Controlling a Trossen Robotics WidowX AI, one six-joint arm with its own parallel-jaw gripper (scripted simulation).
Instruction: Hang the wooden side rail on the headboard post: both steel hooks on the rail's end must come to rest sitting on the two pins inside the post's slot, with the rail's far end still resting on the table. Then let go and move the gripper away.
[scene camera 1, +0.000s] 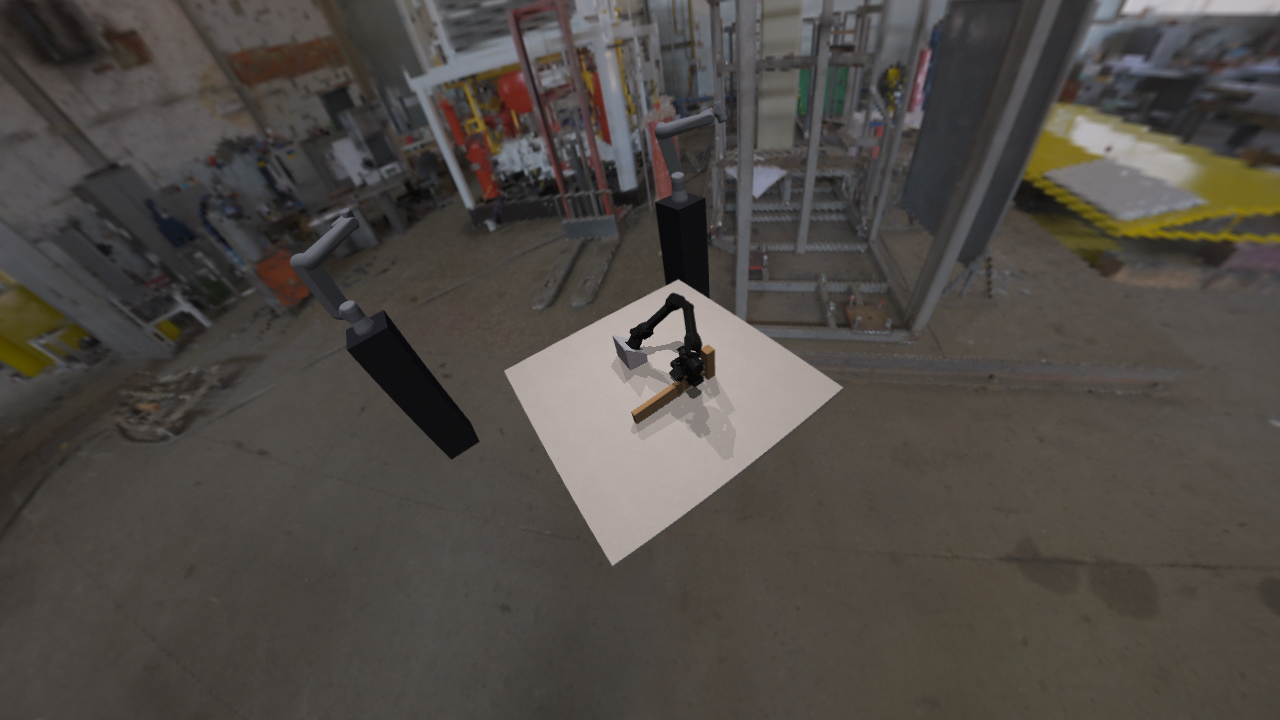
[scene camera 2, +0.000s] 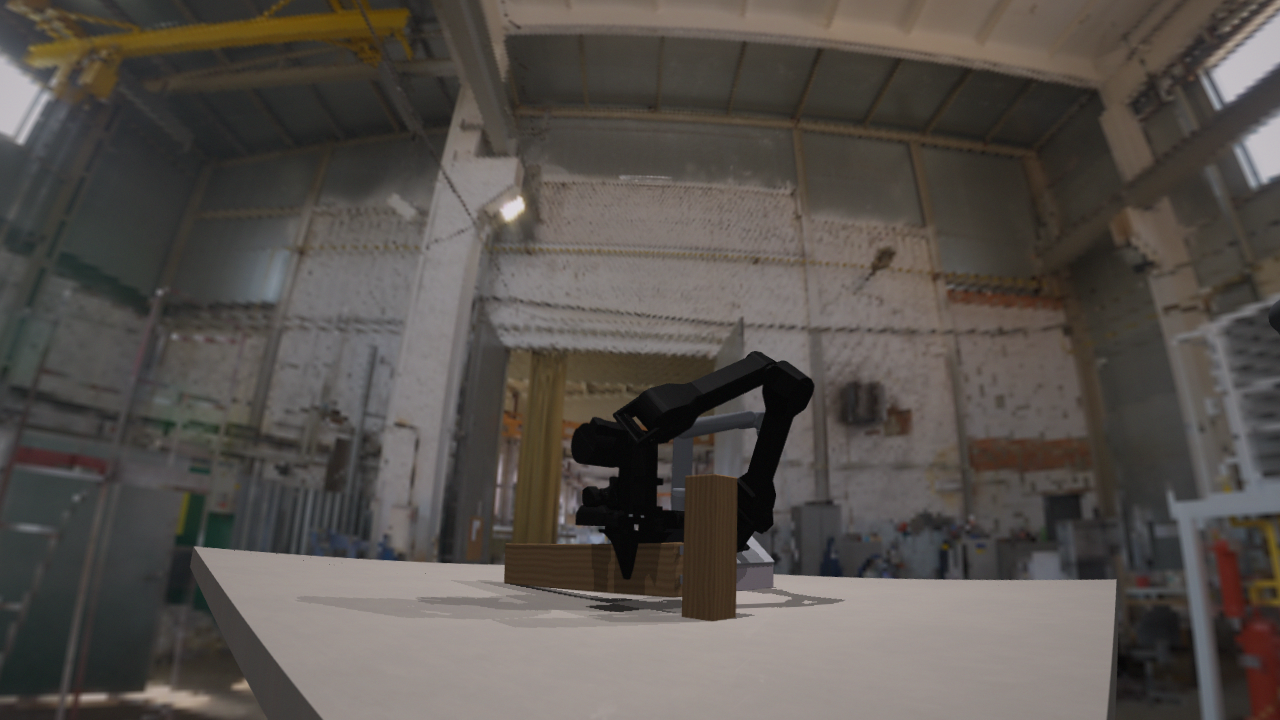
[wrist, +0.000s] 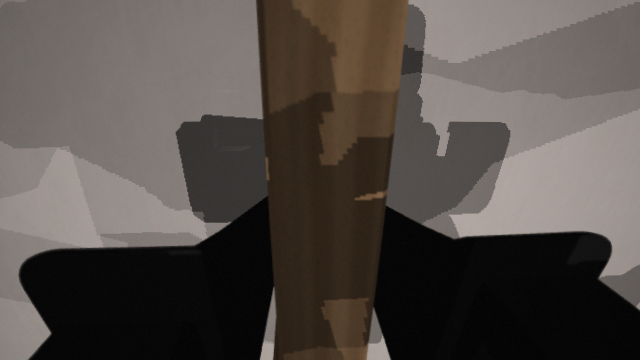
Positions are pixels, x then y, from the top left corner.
A wooden side rail shows in scene camera 1, in scene camera 2 (658, 568) and in the wrist view. One and the same spot on the wooden side rail: (wrist: 329, 83) is (scene camera 1: 678, 382).
